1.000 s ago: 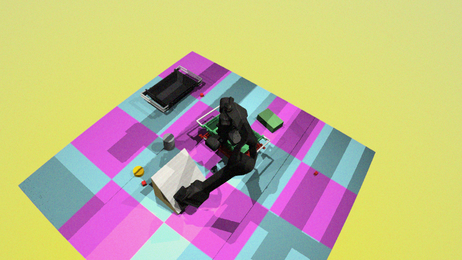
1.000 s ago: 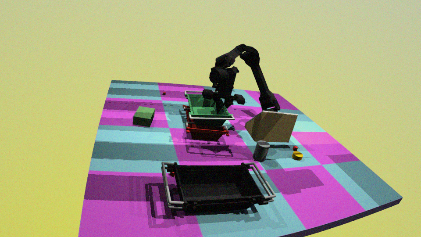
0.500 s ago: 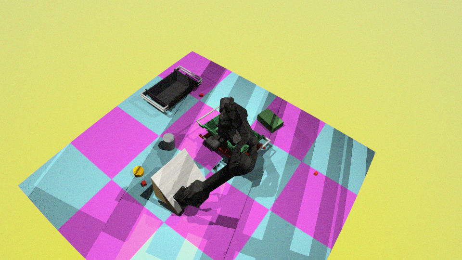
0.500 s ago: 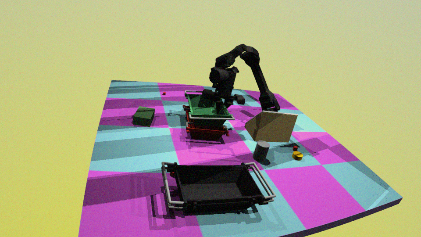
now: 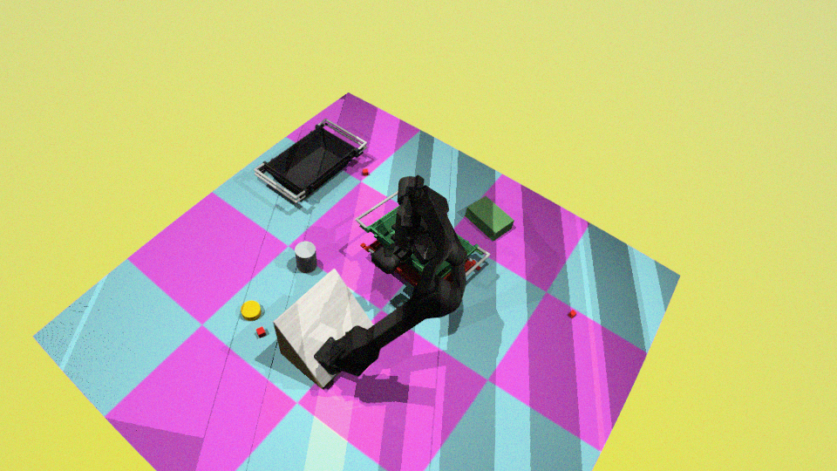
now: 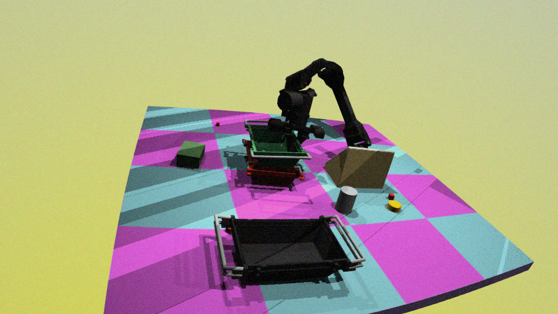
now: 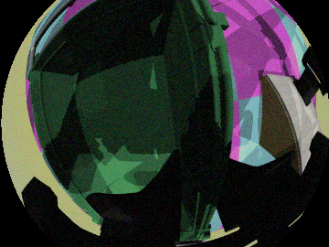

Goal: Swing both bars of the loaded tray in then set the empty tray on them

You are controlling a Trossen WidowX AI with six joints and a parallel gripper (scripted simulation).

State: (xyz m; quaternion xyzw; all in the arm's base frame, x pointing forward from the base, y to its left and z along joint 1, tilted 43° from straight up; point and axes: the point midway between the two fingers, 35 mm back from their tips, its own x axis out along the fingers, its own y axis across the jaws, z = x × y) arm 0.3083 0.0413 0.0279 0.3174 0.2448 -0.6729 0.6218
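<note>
Now: gripper tip 7 cm short of the green tray, 1 cm to the left of it and 3 cm below it. Also, from my gripper tip: green block (33 cm ahead, 8 cm to the right, 7 cm below); grey cylinder (12 cm behind, 23 cm to the left, 5 cm below); yellow disc (32 cm behind, 24 cm to the left, 8 cm below).
</note>
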